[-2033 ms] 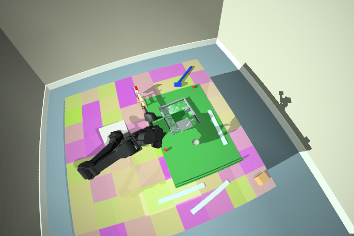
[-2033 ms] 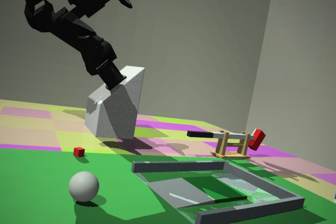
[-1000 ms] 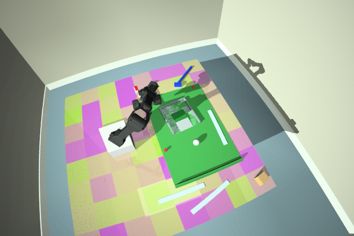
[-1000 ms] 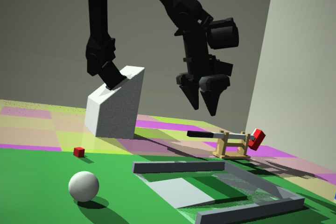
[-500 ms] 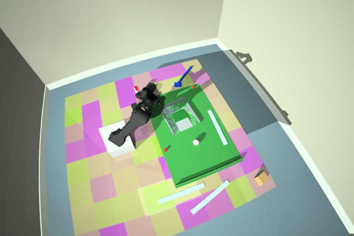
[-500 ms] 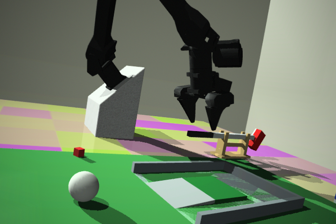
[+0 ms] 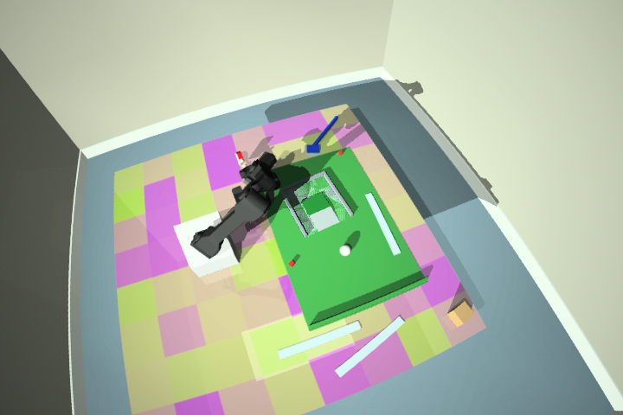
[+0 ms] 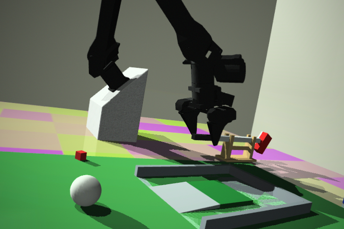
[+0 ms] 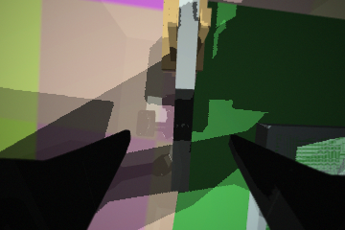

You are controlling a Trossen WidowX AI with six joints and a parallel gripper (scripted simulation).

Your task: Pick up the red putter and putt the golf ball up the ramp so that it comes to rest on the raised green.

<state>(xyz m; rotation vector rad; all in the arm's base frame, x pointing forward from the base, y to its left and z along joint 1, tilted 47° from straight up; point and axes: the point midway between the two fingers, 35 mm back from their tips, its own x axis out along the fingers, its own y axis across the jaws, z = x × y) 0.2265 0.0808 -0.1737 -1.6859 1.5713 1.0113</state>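
Right now my gripper tip is 20 mm past the red putter, 110 mm to the right of it and 10 mm below it. The rest, counted from my gripper tip: blue putter 400 mm ahead, 280 mm to the left, 40 mm below; then white golf ball 250 mm ahead, 340 mm to the right, 30 mm below; then green mat 260 mm ahead, 210 mm to the right, 50 mm below.
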